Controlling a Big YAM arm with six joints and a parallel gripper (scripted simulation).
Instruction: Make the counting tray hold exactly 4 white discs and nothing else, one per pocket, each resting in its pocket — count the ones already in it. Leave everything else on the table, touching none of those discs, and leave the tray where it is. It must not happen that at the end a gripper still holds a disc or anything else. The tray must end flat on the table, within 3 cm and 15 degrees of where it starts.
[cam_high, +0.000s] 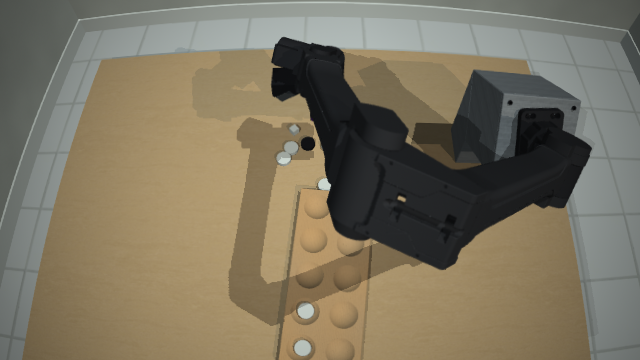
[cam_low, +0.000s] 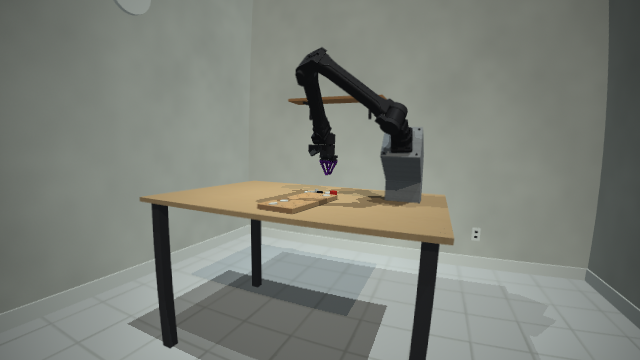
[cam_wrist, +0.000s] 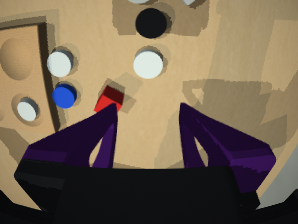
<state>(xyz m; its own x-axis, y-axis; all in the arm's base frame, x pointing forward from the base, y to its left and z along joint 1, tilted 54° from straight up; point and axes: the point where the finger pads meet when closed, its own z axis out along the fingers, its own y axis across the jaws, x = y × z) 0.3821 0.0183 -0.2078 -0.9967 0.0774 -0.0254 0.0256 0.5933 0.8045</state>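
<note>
Right now the black disc is 4 cm ahead of my hand and 10 cm below it. The rest, counted from my hand: blue disc 4 cm behind, 11 cm to the left, 10 cm below; then red cube 5 cm behind, 5 cm to the left, 9 cm below; then small white cube 8 cm ahead, 4 cm to the right, 10 cm below.
</note>
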